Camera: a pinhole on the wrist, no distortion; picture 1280 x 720 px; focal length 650.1 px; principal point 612.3 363.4 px. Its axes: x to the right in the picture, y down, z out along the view. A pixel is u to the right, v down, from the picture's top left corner.
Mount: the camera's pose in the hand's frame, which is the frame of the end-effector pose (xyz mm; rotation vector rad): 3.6 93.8 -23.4 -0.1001 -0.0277 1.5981
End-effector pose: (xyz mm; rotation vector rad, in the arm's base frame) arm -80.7 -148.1 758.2 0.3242 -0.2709 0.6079
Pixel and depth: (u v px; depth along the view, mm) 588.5 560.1 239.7
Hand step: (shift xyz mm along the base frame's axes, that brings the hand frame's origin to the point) -157.1 -51.2 182.2
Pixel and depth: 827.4 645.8 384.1
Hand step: -346.2 -48.1 293.9
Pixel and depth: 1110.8 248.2 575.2
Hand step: -380.8 258.4 628.9
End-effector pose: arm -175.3 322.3 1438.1 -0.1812 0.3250 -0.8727
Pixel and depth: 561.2 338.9 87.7
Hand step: 88.1 59.0 34.3
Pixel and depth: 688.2 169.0 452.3
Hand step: 336.0 40.7 337.9
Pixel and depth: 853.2 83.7 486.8
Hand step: 483.0 72.0 318.5
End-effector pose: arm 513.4 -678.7 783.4 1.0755 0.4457 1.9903
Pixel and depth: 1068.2 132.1 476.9
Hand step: 105.9 -207.7 607.8
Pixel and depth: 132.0 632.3 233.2
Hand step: 238.1 -55.6 19.3
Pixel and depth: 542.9 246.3 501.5
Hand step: 347.6 -29.7 348.4
